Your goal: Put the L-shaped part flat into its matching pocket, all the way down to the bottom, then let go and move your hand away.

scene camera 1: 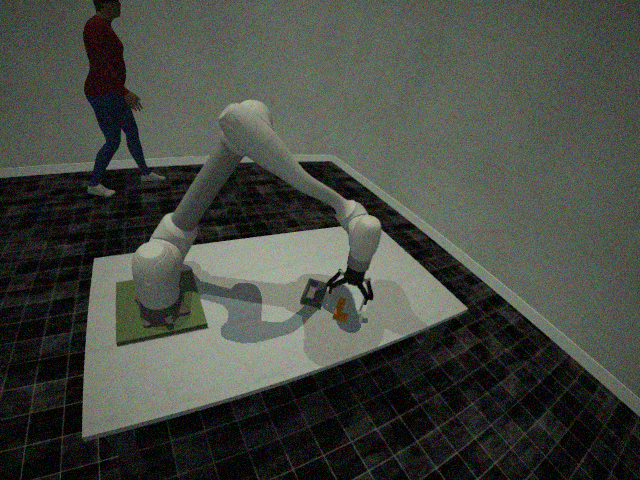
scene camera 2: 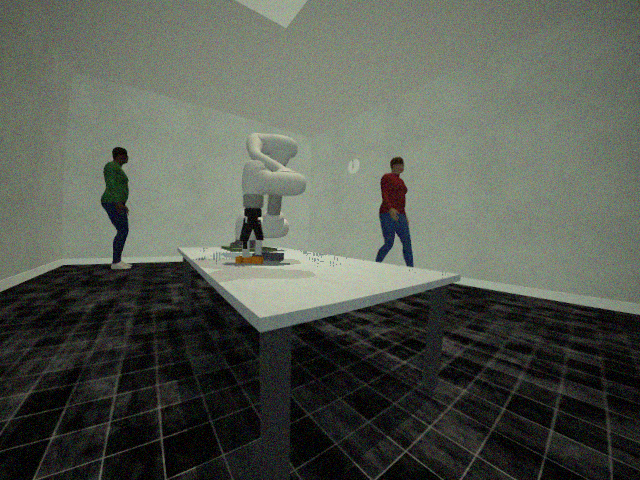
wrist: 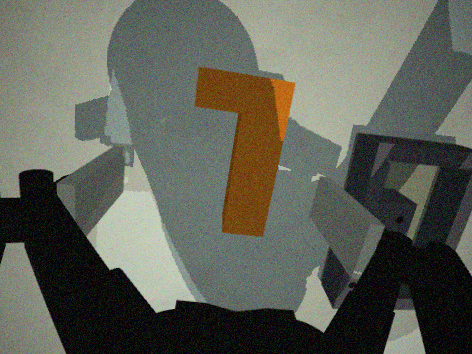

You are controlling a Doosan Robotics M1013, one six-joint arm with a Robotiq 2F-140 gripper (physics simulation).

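Places are measured from the arm's base along level axes (x ahead, y left, z up), in millimetres.
Pixels of known places: gripper, between the fingertips: (scene camera 1: 345, 304) (scene camera 2: 252, 255) (wrist: 222, 183); arm's base, origin of its link: (scene camera 1: 161, 305).
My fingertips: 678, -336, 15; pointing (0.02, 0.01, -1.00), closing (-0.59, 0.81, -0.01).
Observation:
Ahead of a thing's pixels: the offset from my fingertips to its middle, as dx, dy, dz. Level surfaces: height alone.
The orange L-shaped part @[-16, -5, -20] (scene camera 1: 339, 312) (scene camera 2: 249, 260) (wrist: 252, 165) lies flat on the white table, outside the pocket block and apart from it. The dark grey block @[-68, +132, -16] (scene camera 1: 310, 302) (scene camera 2: 275, 256) (wrist: 362, 157) with the pocket sits beside it, to its right in the wrist view. The block's pocket is open and the L-shaped part is not in it. My gripper (scene camera 1: 344, 308) (scene camera 2: 252, 252) (wrist: 222, 183) is open wide above the part, with nothing between its fingers. In the wrist view the right finger covers part of the block.
The white table @[dz -35] (scene camera 1: 217, 377) (scene camera 2: 330, 289) carries the green base plate (scene camera 1: 126, 325) under the arm. A person in red (scene camera 1: 105, 56) (scene camera 2: 393, 193) is on the floor behind the table. A person in green (scene camera 2: 115, 183) is at the left in scene camera 2.

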